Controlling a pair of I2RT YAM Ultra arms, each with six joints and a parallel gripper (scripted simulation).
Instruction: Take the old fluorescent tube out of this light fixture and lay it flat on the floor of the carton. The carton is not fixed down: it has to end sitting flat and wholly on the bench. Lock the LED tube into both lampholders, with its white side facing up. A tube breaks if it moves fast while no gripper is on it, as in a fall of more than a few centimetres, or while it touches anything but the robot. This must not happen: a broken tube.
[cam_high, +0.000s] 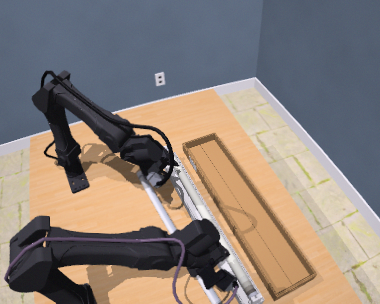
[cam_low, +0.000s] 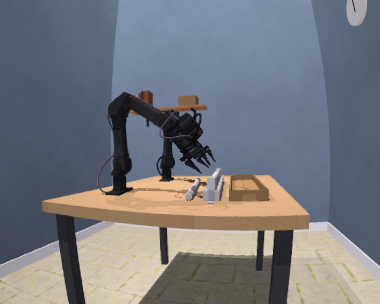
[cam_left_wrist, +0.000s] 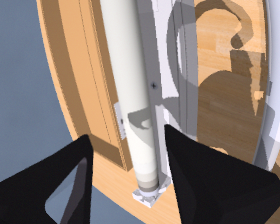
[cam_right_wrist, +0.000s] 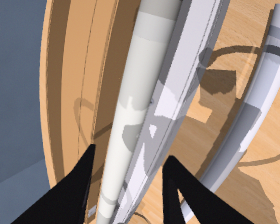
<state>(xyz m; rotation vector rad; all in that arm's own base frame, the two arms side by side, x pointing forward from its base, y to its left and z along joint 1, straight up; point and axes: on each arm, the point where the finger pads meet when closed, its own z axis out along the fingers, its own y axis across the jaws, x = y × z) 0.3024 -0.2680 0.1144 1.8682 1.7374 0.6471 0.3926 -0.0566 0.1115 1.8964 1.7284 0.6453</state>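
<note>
My right hand is 50 mm short of the lampholder, 130 mm to the left of it and 40 mm above it. Round my right hand: light fixture 10 mm ahead, 170 mm to the left, 60 mm below; LED tube 90 mm behind, 150 mm to the left, 100 mm below; old fluorescent tube 10 mm ahead, 170 mm to the left, 40 mm below.
</note>
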